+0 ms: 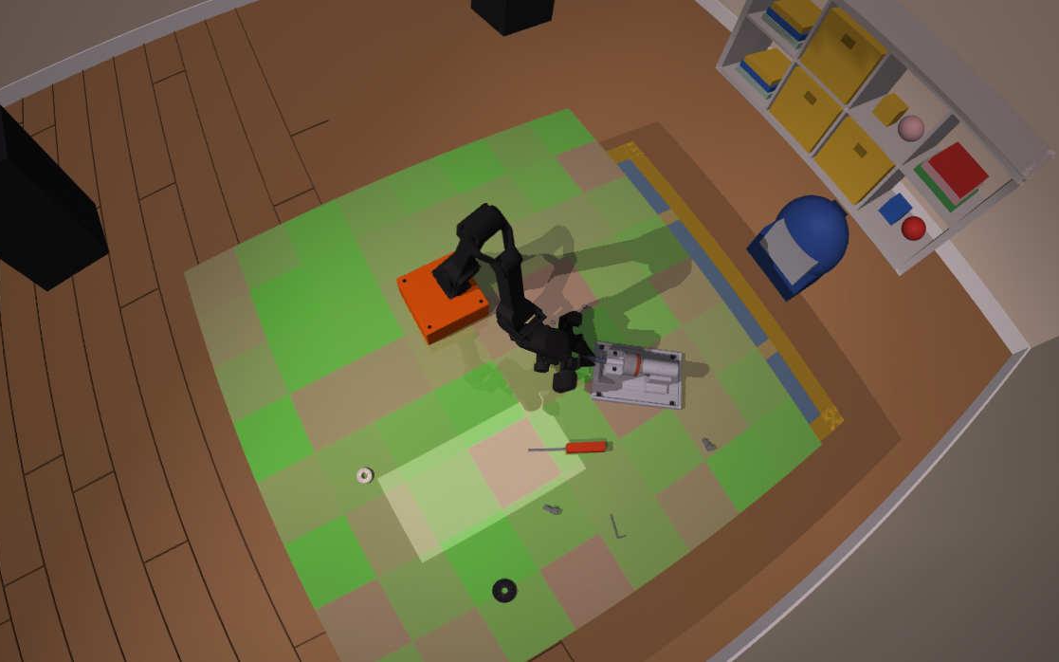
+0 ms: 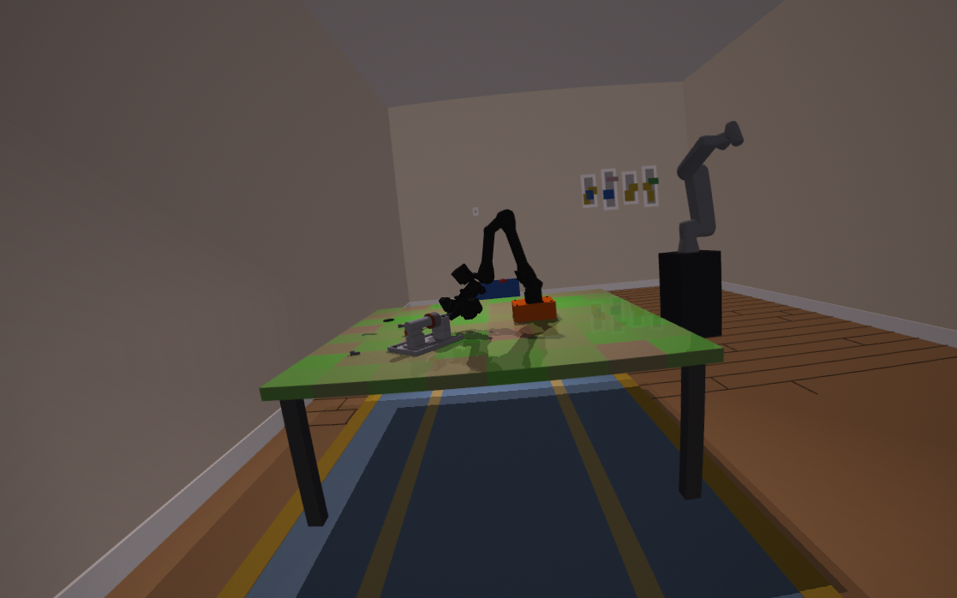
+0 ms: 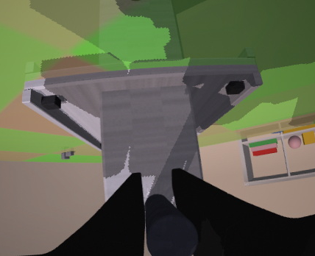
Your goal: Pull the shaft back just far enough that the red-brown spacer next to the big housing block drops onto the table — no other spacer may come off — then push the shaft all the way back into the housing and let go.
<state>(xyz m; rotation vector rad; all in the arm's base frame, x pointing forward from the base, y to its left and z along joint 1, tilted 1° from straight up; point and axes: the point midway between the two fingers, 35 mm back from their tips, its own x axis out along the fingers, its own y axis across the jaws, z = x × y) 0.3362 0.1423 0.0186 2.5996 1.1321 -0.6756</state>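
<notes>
Now: gripper tip 4 cm to the right of the dark shaft, 3 cm short of it and 2 cm below it. Also, from my gripper tip: red-brown spacer: 7 cm to the left, 7 cm ahead, 2 cm above.
</notes>
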